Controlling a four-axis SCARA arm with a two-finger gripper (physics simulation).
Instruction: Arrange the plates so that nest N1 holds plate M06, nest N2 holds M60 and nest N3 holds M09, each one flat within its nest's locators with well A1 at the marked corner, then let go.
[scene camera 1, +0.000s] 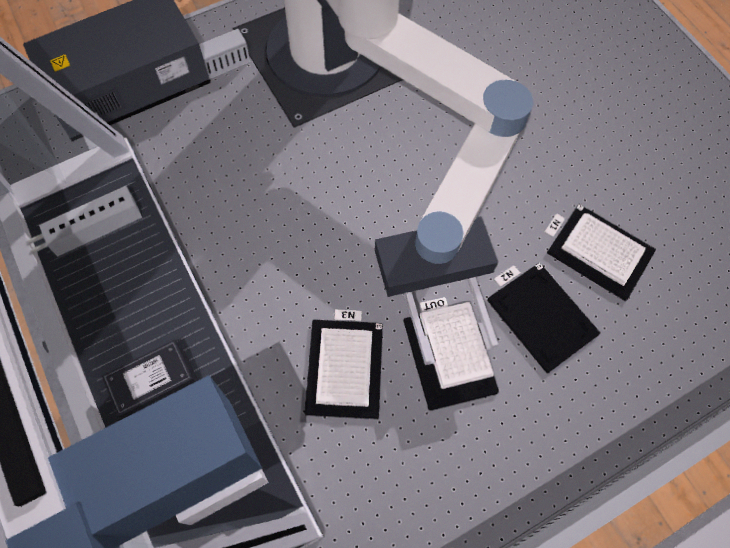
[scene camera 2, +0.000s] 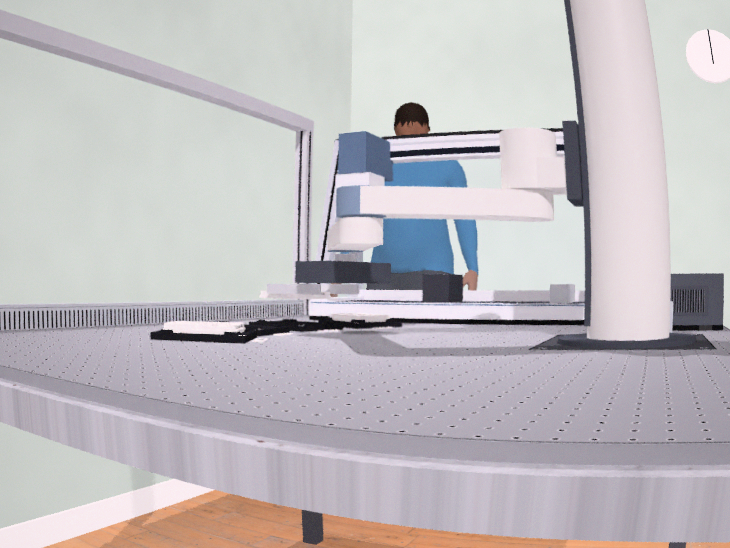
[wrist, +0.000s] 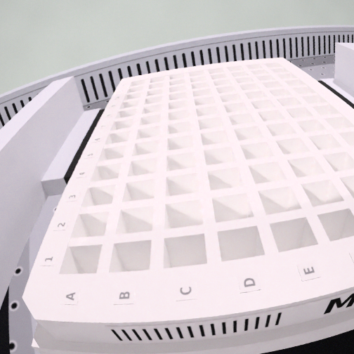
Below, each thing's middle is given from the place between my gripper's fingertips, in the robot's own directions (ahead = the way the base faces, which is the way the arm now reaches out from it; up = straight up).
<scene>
Now: hand 180 mm to the right of the nest N2 (scene camera 1: 542, 316) and 80 mm above it. Also, from my hand: nest N1 (scene camera 1: 571, 261): 50 mm behind, 350 mm to the left, 80 mm below; nest N3 (scene camera 1: 375, 367): 90 mm behind, 160 mm to the right, 80 mm below; black out nest (scene camera 1: 469, 391): 20 mm behind, 80 mm below.
</scene>
